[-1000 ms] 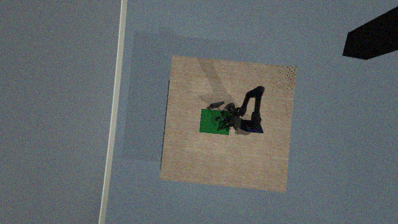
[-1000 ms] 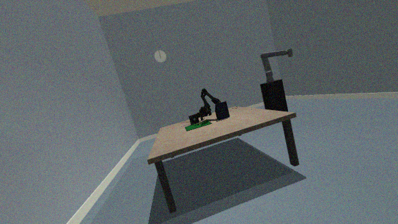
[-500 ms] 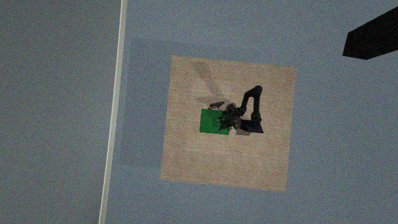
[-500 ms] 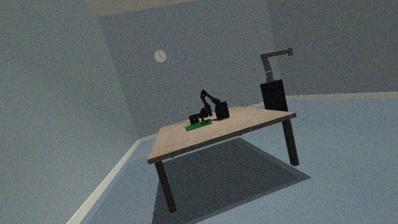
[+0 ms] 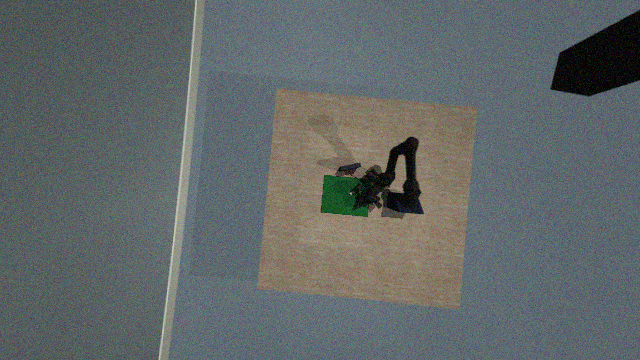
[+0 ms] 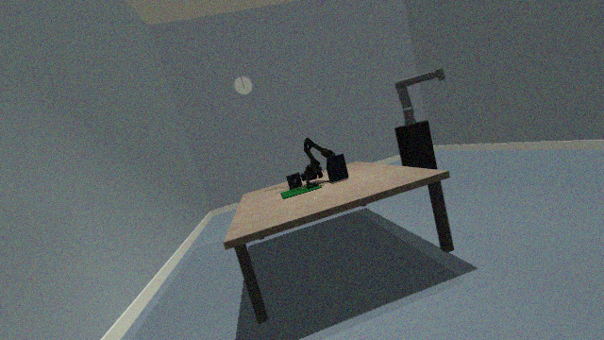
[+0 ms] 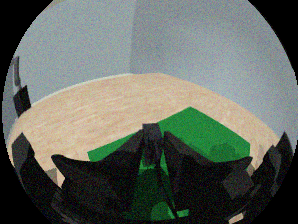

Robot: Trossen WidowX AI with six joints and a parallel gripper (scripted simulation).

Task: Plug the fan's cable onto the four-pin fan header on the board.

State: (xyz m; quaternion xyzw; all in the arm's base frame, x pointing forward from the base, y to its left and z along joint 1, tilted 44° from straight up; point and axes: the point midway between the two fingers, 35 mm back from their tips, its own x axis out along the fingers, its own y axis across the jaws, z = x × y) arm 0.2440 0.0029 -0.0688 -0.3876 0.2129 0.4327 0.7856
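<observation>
Now: gripper tip 70 mm to the left of the white fan header, 70 mm above it and 50 mm short of it. The rest, counted from my gripper tip: green board: 90 mm below, 80 mm ahead, 40 mm to the right; dark fan: 210 mm to the right, 100 mm ahead, 10 mm below; dark plug: 20 mm below.
</observation>
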